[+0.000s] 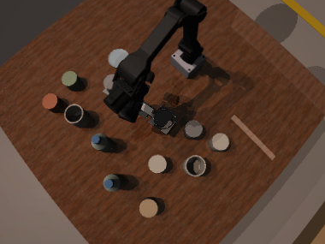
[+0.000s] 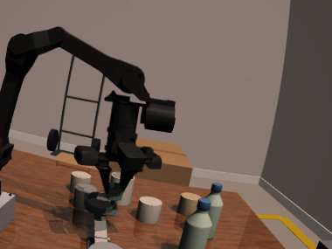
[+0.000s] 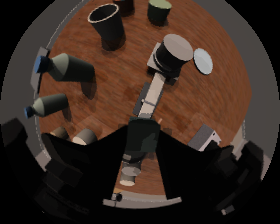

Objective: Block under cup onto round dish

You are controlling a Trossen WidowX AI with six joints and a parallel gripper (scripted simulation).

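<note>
Right now my gripper tip is 250 mm to the left of the round pale blue dish, 150 mm above it and 130 mm past it. From my gripper tip the other things lie so: small balance 130 mm below, 20 mm to the right, 10 mm behind; pale green block 10 mm above.
</note>
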